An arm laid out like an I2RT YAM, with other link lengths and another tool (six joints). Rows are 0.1 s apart.
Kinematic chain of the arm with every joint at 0, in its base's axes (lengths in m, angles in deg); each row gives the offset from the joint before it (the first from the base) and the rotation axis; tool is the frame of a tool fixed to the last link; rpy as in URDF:
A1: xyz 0 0 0.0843 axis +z
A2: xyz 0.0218 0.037 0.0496 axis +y
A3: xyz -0.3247 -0.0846 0 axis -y
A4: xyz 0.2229 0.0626 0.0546 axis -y
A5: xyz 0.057 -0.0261 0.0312 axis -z
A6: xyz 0.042 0 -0.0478 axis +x
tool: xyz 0.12 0.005 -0.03 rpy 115.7 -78.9 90
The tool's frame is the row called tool.
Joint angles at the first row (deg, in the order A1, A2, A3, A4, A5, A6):
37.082 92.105 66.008 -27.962 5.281 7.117
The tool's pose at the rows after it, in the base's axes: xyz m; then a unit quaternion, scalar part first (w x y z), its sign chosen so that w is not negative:
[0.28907 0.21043 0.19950 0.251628 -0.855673 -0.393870 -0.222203]
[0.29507 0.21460 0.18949 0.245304 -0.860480 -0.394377 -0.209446]
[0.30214 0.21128 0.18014 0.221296 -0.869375 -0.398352 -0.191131]
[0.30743 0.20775 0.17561 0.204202 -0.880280 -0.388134 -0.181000]
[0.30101 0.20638 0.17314 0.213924 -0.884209 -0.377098 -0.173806]
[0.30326 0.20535 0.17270 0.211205 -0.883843 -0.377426 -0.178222]
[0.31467 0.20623 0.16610 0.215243 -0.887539 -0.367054 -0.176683]
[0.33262 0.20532 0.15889 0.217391 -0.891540 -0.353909 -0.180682]
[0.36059 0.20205 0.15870 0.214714 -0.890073 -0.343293 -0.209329]
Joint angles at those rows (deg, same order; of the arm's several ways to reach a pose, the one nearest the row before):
38.489 93.769 66.442 -26.898 4.483 6.944
38.584 96.401 67.491 -26.979 4.830 6.768
38.409 99.039 69.162 -28.728 6.674 5.452
38.232 100.805 70.750 -30.578 8.523 6.061
38.144 100.377 69.880 -31.029 7.565 7.554
37.971 100.368 69.607 -30.323 7.907 7.296
36.654 102.562 70.837 -29.623 7.126 7.469
34.722 105.288 72.592 -28.391 6.506 7.384
32.263 107.396 74.526 -25.148 6.680 6.507

